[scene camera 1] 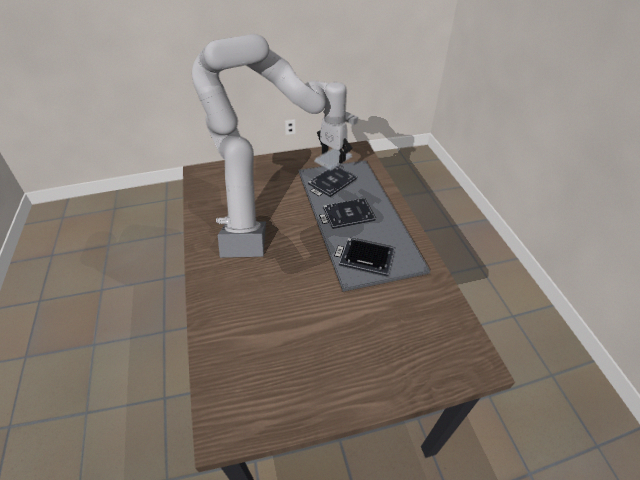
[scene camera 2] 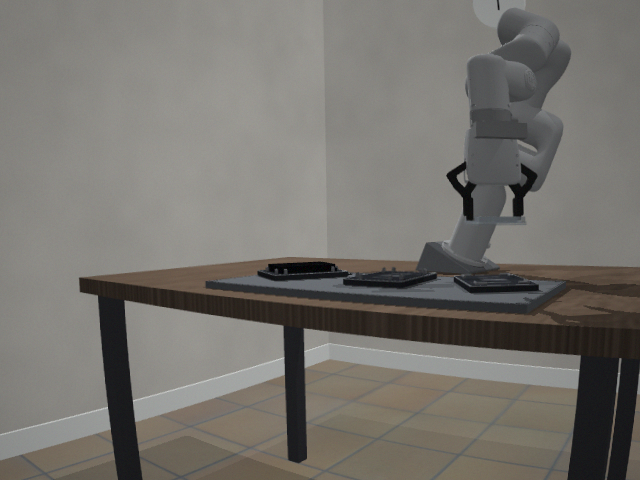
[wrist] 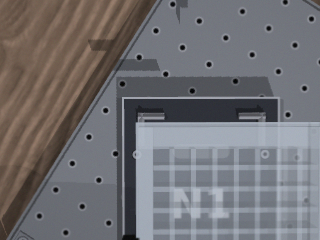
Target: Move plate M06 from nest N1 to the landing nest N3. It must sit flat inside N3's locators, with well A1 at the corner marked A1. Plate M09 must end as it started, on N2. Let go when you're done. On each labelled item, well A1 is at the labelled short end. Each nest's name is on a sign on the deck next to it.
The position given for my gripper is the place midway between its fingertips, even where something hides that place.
Observation:
I see my gripper (scene camera 2: 493,220), a clear well plate (wrist: 176,162) and a black well plate (scene camera 1: 363,253).
My gripper also shows in scene camera 1 (scene camera 1: 333,157). The wrist view misses the black well plate: it is out of frame.

